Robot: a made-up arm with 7 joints. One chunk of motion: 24 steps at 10 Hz.
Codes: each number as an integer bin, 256 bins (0 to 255) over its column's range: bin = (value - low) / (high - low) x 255, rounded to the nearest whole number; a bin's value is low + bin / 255 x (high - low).
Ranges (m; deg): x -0.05..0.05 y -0.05..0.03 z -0.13..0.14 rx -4..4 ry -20..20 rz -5..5
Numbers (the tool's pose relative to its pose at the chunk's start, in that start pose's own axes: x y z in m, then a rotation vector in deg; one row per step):
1: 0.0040 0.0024 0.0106 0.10 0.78 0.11
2: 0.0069 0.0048 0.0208 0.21 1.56 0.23
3: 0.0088 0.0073 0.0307 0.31 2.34 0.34
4: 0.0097 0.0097 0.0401 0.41 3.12 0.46
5: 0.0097 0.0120 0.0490 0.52 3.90 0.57
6: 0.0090 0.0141 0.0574 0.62 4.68 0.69
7: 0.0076 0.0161 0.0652 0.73 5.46 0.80
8: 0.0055 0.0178 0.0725 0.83 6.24 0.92
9: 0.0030 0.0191 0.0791 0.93 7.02 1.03
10: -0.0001 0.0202 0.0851 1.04 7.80 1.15
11: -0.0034 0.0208 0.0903 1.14 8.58 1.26
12: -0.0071 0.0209 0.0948 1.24 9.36 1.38
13: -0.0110 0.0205 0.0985 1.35 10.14 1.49
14: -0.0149 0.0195 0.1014 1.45 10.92 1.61
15: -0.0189 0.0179 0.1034 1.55 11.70 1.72
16: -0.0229 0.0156 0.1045 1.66 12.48 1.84
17: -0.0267 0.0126 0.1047 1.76 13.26 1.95
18: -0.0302 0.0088 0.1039 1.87 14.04 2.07
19: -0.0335 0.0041 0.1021 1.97 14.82 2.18
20: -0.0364 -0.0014 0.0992 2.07 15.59 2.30
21: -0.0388 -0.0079 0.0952 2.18 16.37 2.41
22: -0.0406 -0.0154 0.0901 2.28 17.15 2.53
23: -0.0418 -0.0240 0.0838 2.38 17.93 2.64
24: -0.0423 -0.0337 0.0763 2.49 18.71 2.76
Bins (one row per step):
1: 138 167 133 131 132 130
2: 145 175 142 134 137 133
3: 150 183 152 137 142 136
4: 152 190 161 141 147 139
5: 152 198 169 144 152 142
6: 150 204 177 147 157 145
7: 147 211 184 151 162 148
8: 142 216 191 154 167 151
9: 135 220 197 157 172 154
10: 127 224 203 161 177 157
11: 119 226 208 164 182 160
12: 109 226 212 167 187 163
13: 99 225 216 171 192 165
14: 90 222 219 174 197 169
15: 79 216 220 177 202 171
16: 69 209 221 180 207 174
17: 59 200 222 184 212 177
18: 50 187 221 187 217 180
19: 42 172 219 190 222 183
20: 35 155 216 193 227 186
21: 29 134 213 197 232 189
22: 24 110 208 200 237 192
23: 21 83 202 203 242 195
24: 20 52 195 207 247 198

